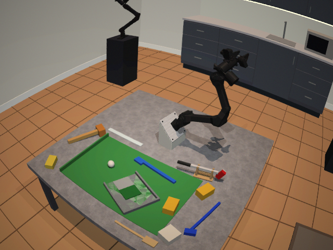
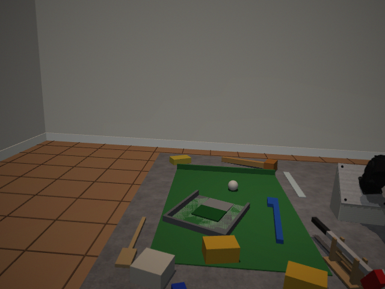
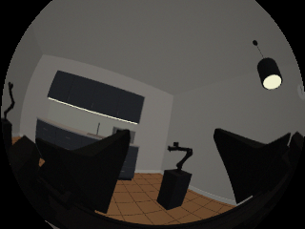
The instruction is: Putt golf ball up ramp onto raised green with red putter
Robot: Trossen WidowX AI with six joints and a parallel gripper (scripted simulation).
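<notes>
Right now the wooden stand is 34 cm ahead of my gripper tip, 1 cm to the right of it and 66 cm below it. From my gripper tip the other things lie so: white golf ball (59 cm ahead, 50 cm to the right, 67 cm below).
</notes>
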